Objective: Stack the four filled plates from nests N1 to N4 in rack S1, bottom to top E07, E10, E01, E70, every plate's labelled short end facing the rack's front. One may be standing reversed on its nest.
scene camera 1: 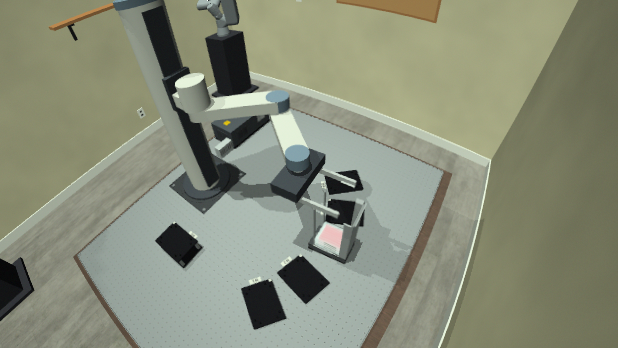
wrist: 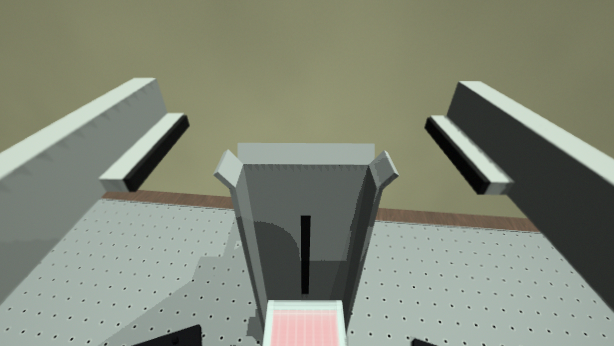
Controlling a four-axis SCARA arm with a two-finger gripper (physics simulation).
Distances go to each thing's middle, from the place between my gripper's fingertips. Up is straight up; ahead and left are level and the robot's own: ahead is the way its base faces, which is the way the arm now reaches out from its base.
The tall panel (wrist: 279, 194) lies 4 cm ahead of my hand and 18 cm below it. Also, from my hand: black block (scene camera 1: 175, 240): 55 cm behind, 38 cm to the right, 28 cm below.
